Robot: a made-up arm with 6 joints. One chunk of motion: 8 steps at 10 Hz.
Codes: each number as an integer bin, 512 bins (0 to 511) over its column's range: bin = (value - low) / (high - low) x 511, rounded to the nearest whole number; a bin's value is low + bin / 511 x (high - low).
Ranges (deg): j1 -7..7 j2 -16..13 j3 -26..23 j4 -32..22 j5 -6..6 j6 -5..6
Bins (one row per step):
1: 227 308 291 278 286 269
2: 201 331 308 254 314 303
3: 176 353 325 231 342 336
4: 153 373 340 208 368 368
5: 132 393 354 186 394 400
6: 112 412 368 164 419 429
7: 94 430 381 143 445 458
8: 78 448 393 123 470 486
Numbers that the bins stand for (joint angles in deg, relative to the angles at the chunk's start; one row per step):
1: -0.78 1.48 1.90 -2.62 0.72 0.79
2: -1.49 2.78 3.53 -5.16 1.37 1.52
3: -2.18 4.03 5.16 -7.59 2.03 2.23
4: -2.81 5.17 6.60 -10.02 2.64 2.92
5: -3.38 6.30 7.95 -12.34 3.25 3.61
6: -3.93 7.38 9.29 -14.67 3.84 4.23
7: -4.42 8.40 10.53 -16.89 4.45 4.86
8: -4.86 9.42 11.68 -19.00 5.04 5.46

